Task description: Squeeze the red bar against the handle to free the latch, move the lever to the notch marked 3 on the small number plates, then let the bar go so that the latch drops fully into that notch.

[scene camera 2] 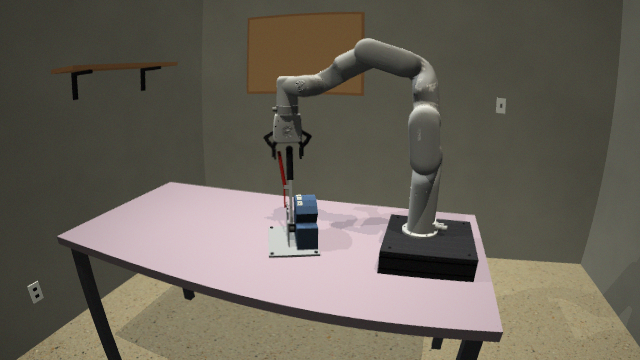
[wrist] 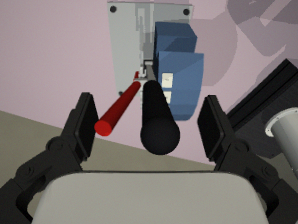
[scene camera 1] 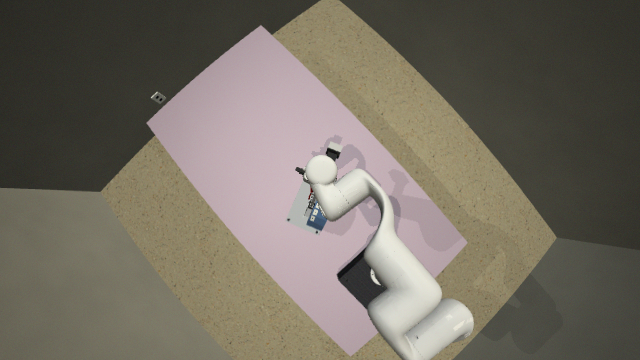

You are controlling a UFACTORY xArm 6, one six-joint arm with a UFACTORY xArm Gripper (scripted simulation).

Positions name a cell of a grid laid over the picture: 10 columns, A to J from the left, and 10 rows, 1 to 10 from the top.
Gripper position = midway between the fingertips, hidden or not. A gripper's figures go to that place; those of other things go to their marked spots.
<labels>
My gripper (wrist: E5) is 0.13 m from the lens. A red bar (wrist: D6) is 0.11 m from the lens.
</labels>
